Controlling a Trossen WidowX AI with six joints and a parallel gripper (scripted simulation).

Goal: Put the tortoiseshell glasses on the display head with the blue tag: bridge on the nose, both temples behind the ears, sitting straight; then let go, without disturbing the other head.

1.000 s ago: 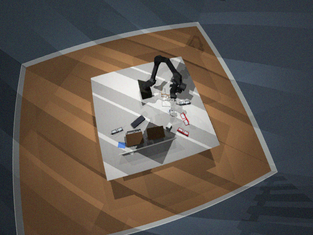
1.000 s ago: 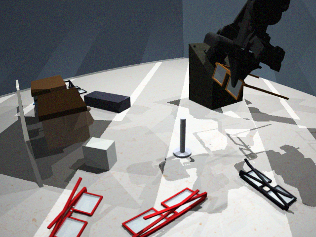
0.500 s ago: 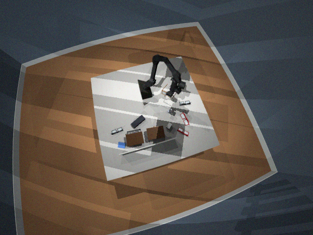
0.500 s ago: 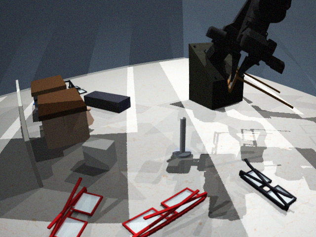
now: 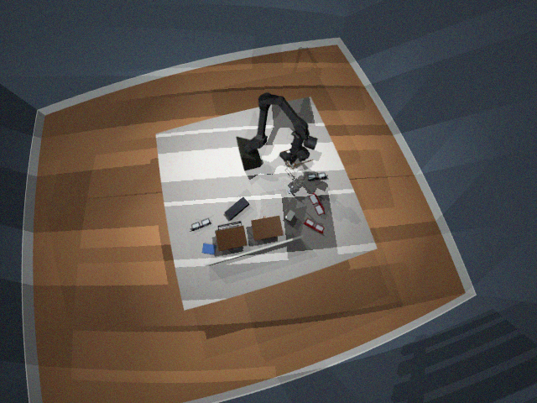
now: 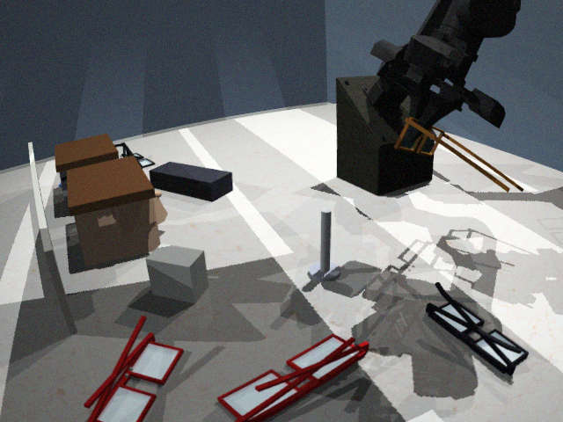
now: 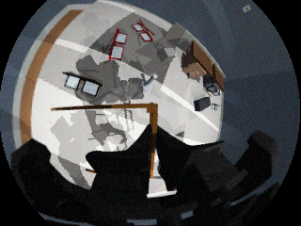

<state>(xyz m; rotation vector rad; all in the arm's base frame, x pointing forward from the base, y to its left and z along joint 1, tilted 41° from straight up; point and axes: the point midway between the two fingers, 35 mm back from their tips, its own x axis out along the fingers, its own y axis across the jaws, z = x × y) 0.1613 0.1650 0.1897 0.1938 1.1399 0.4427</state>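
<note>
My gripper tip is now 160 mm short of the dark case, 390 mm to the left of it and 140 mm above it. The rest, counted from my gripper tip: white rail 450 mm ahead, 340 mm to the right, 110 mm below; white cube 290 mm ahead, 70 mm to the right, 140 mm below; grey post 120 mm ahead, 20 mm to the right, 140 mm below.
</note>
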